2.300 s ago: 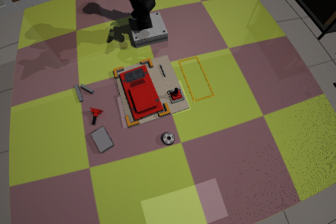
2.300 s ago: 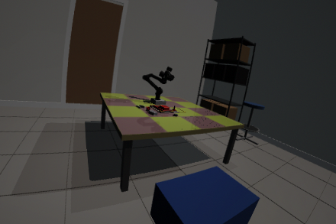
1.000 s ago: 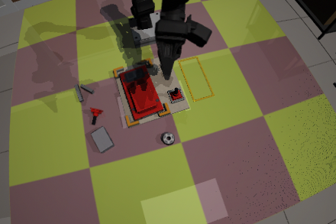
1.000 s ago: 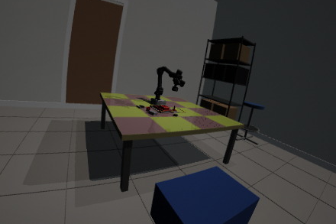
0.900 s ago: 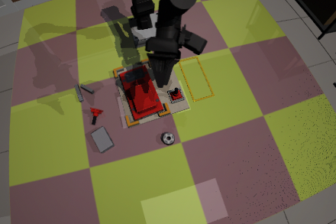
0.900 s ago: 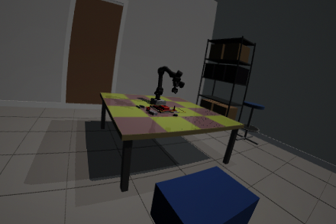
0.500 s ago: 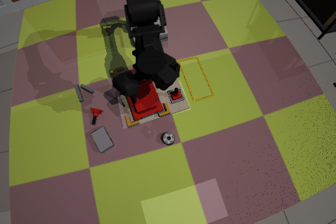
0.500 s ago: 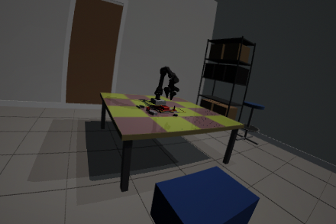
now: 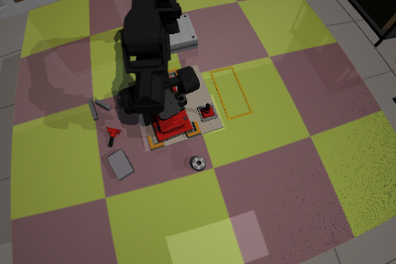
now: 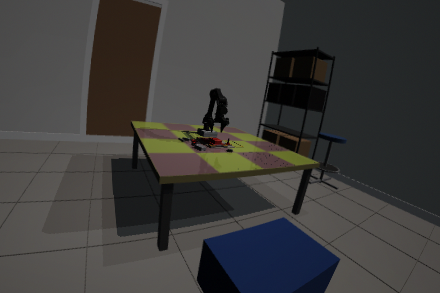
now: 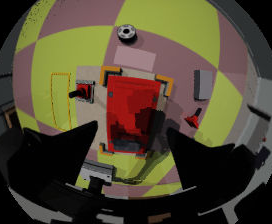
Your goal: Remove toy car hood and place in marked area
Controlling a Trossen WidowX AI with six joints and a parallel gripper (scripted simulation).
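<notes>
Now: gripper tip 70 mm above the hood.
</notes>
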